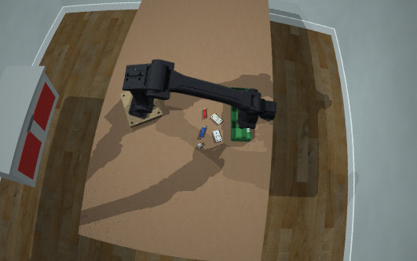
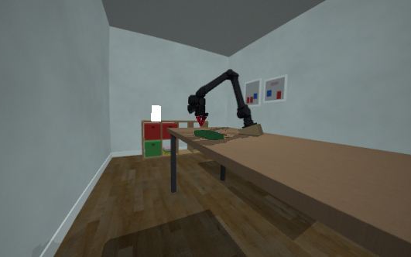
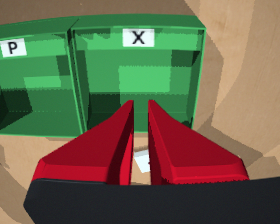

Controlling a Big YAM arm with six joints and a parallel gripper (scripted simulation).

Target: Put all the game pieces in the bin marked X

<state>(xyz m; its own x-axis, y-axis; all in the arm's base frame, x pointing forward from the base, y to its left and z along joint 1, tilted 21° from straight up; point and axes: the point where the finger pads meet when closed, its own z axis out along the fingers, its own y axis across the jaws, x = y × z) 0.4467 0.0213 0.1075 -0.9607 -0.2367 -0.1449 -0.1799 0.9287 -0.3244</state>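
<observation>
Now: the green bin 80 mm to the left of my hand, 60 mm below it and 20 mm behind it. Also, from my hand: white domino-like piece 100 mm behind, 70 mm below, 40 mm to the right; small red piece 180 mm behind, 70 mm below, 50 mm to the left; blue cylinder 170 mm behind, 70 mm below, 40 mm to the right.
</observation>
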